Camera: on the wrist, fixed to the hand. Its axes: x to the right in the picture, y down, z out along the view.
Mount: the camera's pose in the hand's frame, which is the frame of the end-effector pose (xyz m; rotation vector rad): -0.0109 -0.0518 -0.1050 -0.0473 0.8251 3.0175
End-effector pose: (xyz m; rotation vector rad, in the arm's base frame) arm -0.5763 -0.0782 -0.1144 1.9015 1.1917 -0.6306
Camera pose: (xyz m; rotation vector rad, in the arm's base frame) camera -0.6274 0.0157 -0.0654 1.5041 -1.7791 1.6955
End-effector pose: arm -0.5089 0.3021 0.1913 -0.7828 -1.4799 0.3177
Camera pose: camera -0.4233 0.2292 0.2259 -2.0873 1.5380 1.6429
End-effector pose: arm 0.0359 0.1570 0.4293 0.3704 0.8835 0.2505
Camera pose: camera -0.0504 0.1282 0.3549 -1.0099 -0.1704 -2.4975
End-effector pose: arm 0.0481 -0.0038 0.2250 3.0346 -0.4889 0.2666
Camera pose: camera 0.0374 0.0573 0.3249 0.5240 2.9140 -0.8794
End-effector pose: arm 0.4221 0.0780 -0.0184 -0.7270 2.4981 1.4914
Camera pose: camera 0.4688 -0.0288 -0.0031 -1.4874 -0.5565 -0.0462
